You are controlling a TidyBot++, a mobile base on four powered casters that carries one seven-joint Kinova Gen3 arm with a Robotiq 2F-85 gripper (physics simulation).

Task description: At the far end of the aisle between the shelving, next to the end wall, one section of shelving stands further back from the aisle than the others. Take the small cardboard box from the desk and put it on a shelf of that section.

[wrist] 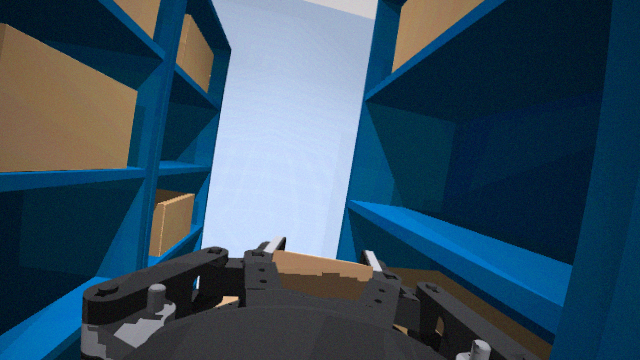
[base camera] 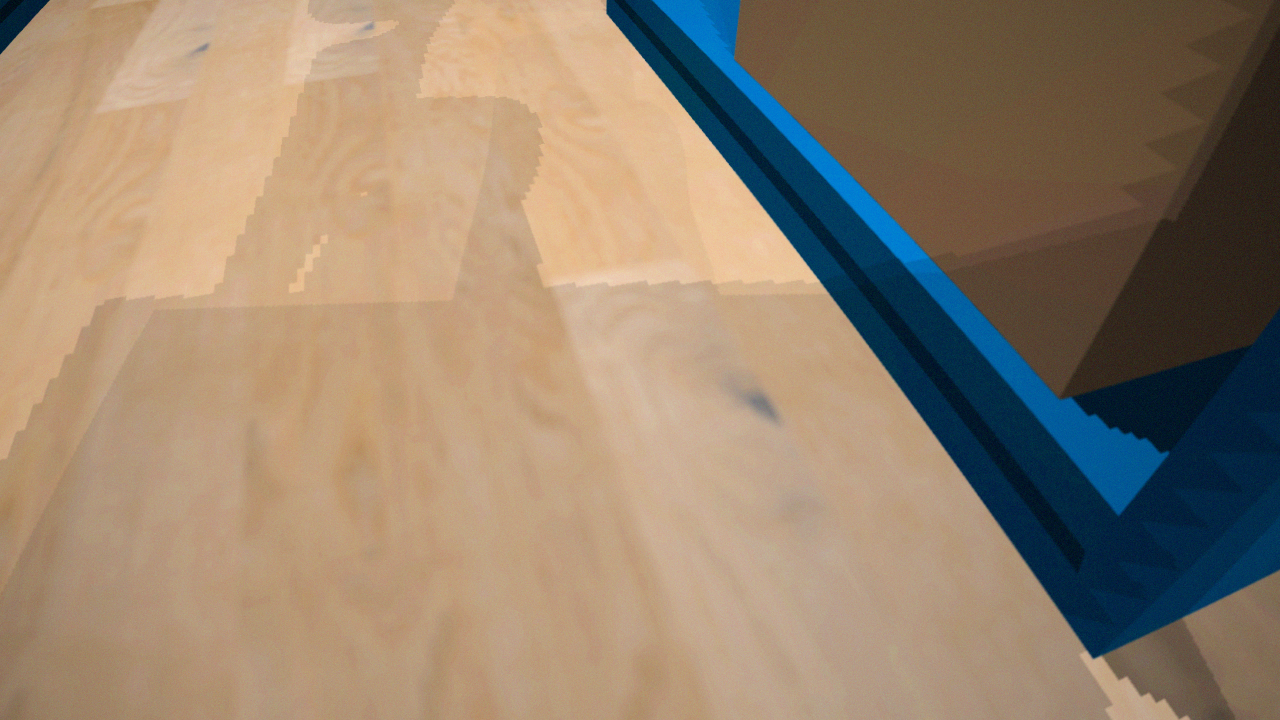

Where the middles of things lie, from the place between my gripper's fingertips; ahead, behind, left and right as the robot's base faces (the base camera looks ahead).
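Positions counted from my hand: small cardboard box [wrist: 322, 277], 40 mm below and 30 mm behind; large cardboard box [base camera: 1094, 184], well below, far to the right and a long way ahead.
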